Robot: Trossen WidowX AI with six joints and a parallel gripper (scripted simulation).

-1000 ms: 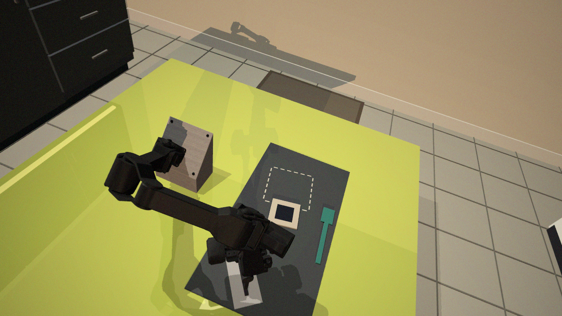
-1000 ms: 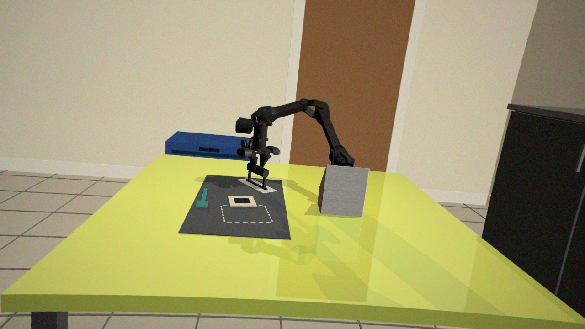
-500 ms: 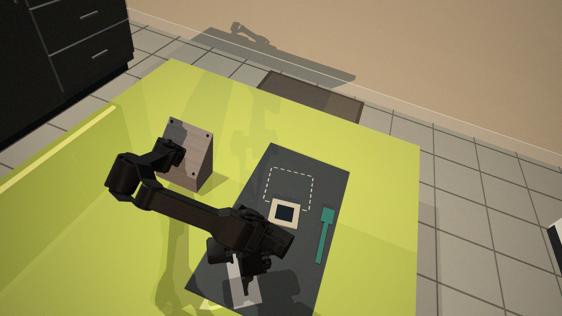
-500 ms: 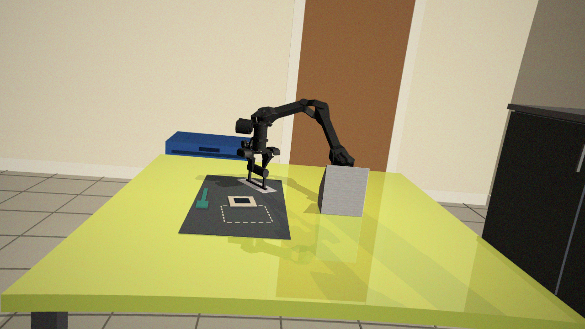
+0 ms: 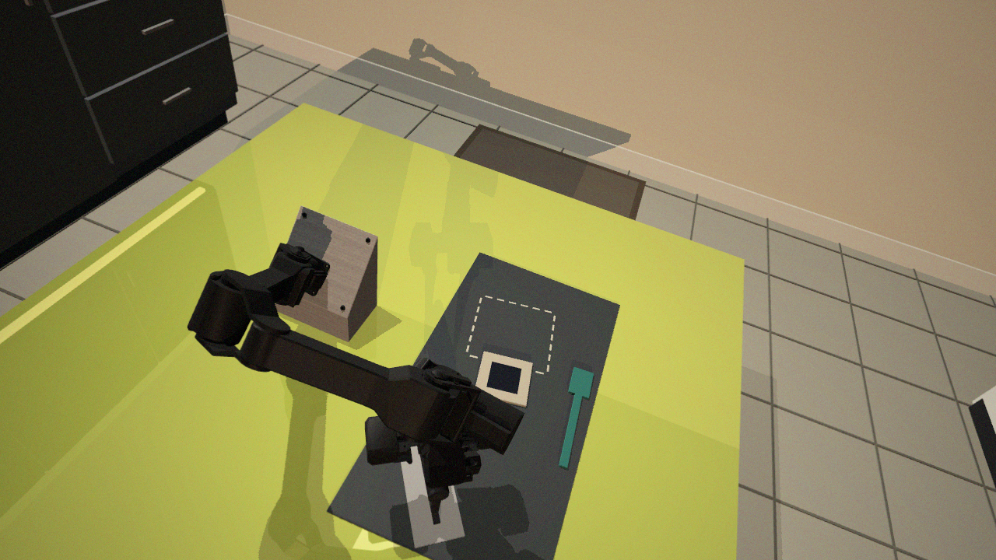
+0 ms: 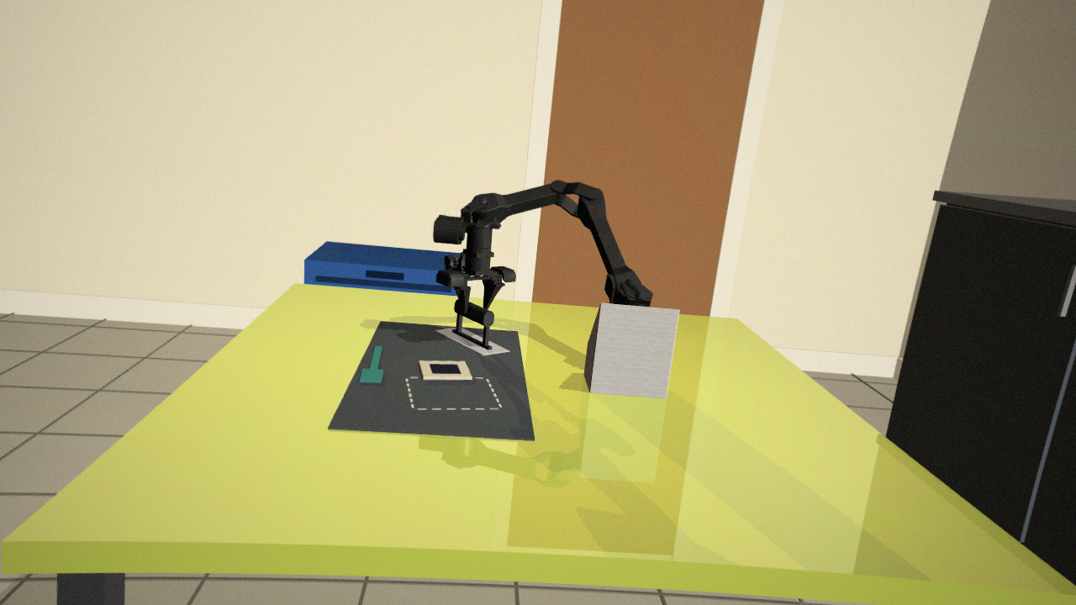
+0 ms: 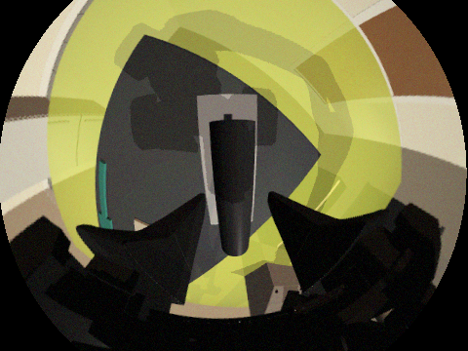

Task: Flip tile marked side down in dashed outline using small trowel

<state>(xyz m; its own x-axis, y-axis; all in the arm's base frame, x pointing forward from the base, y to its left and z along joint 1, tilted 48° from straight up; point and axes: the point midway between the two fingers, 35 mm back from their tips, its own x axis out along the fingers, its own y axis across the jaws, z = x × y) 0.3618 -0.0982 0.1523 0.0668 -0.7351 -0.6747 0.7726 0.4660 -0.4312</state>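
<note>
Right now my gripper tip is 4 cm short of the dark mat, 22 cm to the right of it and 9 cm above it. Also, from my gripper tip: teal trowel: 17 cm ahead, 26 cm to the left, 7 cm below; tile: 3 cm ahead, 24 cm to the left, 7 cm below.
</note>
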